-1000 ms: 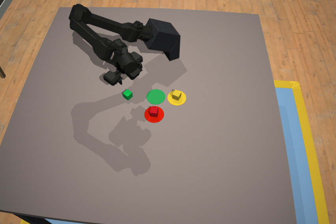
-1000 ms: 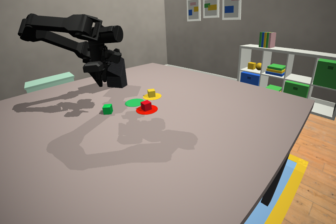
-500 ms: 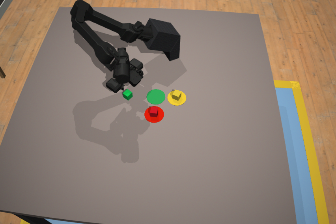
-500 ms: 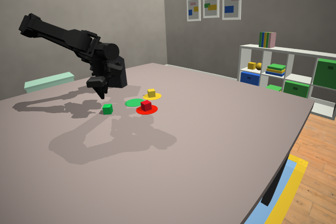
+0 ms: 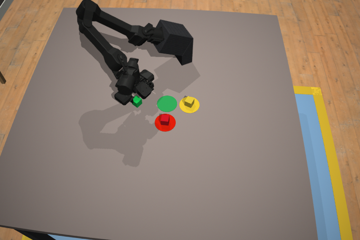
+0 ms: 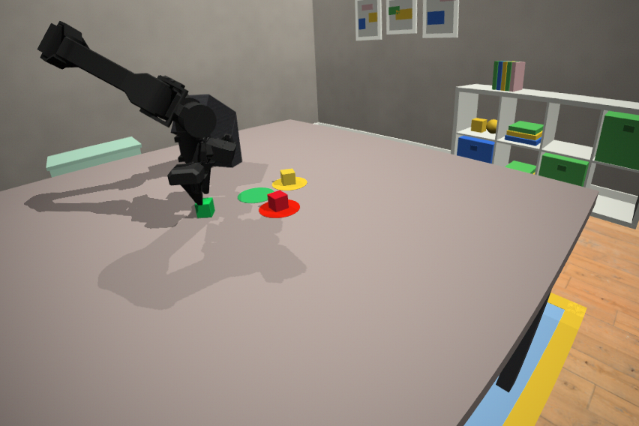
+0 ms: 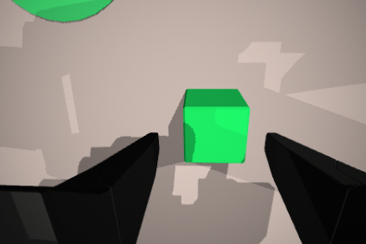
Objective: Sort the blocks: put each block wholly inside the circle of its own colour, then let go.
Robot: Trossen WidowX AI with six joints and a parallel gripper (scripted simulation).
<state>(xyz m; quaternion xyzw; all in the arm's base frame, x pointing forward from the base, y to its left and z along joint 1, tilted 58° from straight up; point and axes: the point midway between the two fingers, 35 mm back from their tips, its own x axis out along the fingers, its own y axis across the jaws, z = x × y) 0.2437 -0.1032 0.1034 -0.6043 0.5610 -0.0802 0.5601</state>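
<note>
Now: the green block 50 mm below my hand. The rest, counted from my hand: red circle (120 mm ahead, 100 mm to the left, 70 mm below); red block (120 mm ahead, 100 mm to the left, 50 mm below); green circle (30 mm ahead, 130 mm to the left, 70 mm below).
</note>
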